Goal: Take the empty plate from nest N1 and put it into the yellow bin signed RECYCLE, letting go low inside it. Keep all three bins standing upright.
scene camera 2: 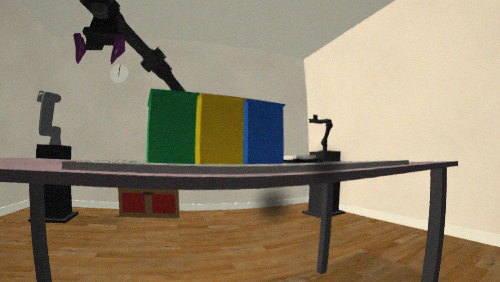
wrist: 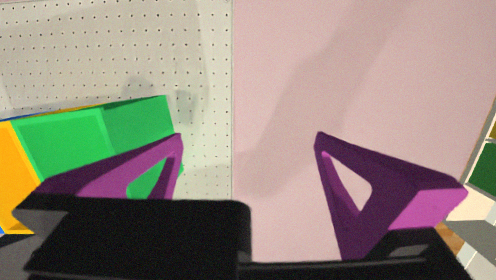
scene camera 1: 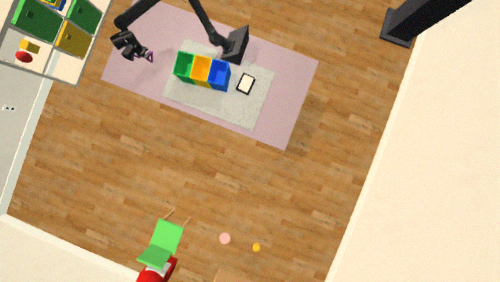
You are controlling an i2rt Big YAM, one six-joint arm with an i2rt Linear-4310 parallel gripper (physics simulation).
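Where they show: gripper, fingertip midpoint: (scene camera 2: pixel 94 62) (wrist: pixel 248 139) (scene camera 1: pixel 146 60); arm's base, link origin: (scene camera 1: pixel 229 47).
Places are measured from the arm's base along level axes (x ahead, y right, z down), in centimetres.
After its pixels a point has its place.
A white plate (scene camera 1: pixel 245 84) {x 23.5, y -21.2, z 4.9 cm} lies in a black-rimmed nest right of the bins in scene camera 1; its edge (scene camera 2: pixel 300 157) {x 28.3, y -18.0, z 5.1 cm} shows low in scene camera 2. No N1 label is readable. The yellow bin (scene camera 1: pixel 202 64) {x 19.7, y 17.5, z 1.5 cm} (scene camera 2: pixel 220 130) {x 35.8, y 12.3, z -1.6 cm} (wrist: pixel 10 170) {x 27.3, y 6.6, z -6.3 cm} stands upright between the green bin (scene camera 1: pixel 184 62) {x 23.0, y 31.8, z 0.6 cm} (scene camera 2: pixel 172 127) {x 36.8, y 25.0, z -1.7 cm} (wrist: pixel 60 140) {x 32.6, y 19.5, z -6.6 cm} and the blue bin (scene camera 1: pixel 219 72) {x 19.9, y 3.6, z 6.8 cm} (scene camera 2: pixel 264 132) {x 34.8, y -0.8, z -1.9 cm}, both upright. No RECYCLE sign is readable. My gripper (scene camera 1: pixel 151 56) {x 36.3, y 48.1, z -18.0 cm} (scene camera 2: pixel 95 62) {x 36.3, y 48.1, z -18.0 cm} (wrist: pixel 248 139) {x 36.3, y 48.1, z -18.0 cm} is open and empty, high above the table, beyond the green bin's side, away from the plate.
The bins and nest stand on a grey perforated board (scene camera 1: pixel 215 105) {x 47.9, y -2.1, z 7.0 cm} (wrist: pixel 215 50) {x 45.1, y 41.7, z 7.0 cm} on the pink table (scene camera 1: pixel 300 85) {x 8.0, y -66.4, z 8.3 cm} (wrist: pixel 280 60) {x 43.1, y 54.0, z 8.3 cm}. The arm's dark base (scene camera 1: pixel 237 45) {x 0.4, y -7.4, z -7.1 cm} stands close behind the blue bin. A shelf unit with coloured boxes stands past the table's left end.
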